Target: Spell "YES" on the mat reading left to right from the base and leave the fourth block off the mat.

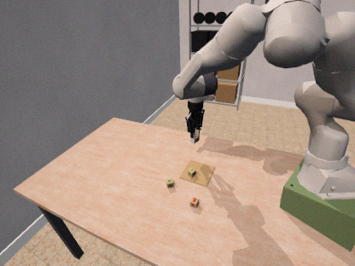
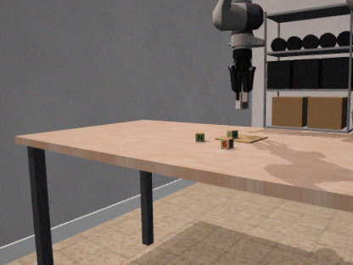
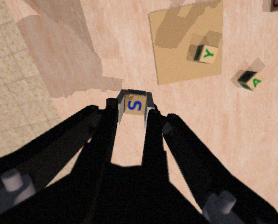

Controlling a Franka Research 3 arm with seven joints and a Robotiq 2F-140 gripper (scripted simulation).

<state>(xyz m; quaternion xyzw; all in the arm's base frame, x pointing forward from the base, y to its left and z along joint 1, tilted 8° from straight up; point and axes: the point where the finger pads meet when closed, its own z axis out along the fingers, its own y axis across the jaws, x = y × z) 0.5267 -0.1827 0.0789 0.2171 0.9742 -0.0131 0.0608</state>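
Now: hand 5 cm past the tan mat, 13 cm to the right of it and 13 cm above it. Also, from my hand: green N block (6 cm ahead, 24 cm to the left, 12 cm below); S block (2 cm below); Y block (2 cm behind, 15 cm to the left, 11 cm below).
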